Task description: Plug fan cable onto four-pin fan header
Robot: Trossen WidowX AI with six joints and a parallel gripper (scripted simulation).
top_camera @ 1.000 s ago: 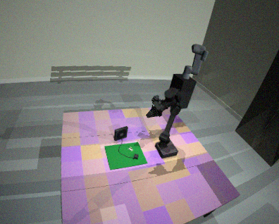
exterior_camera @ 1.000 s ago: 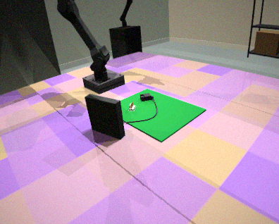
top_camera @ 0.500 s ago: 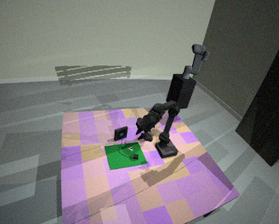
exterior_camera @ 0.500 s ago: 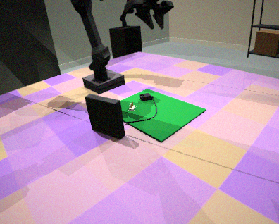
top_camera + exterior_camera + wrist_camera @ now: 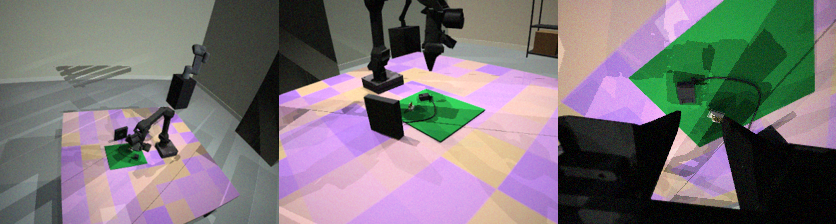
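Now: gripper tip 30 mm past the dark plug, 10 mm to the left of it and 110 mm above it. From my gripper tip the other things lie so: black fan block: 20 mm ahead, 240 mm to the right, 70 mm below; then green board: 50 mm ahead, 60 mm to the right, 140 mm below; then white four-pin header: 10 mm behind, 100 mm to the right, 130 mm below.
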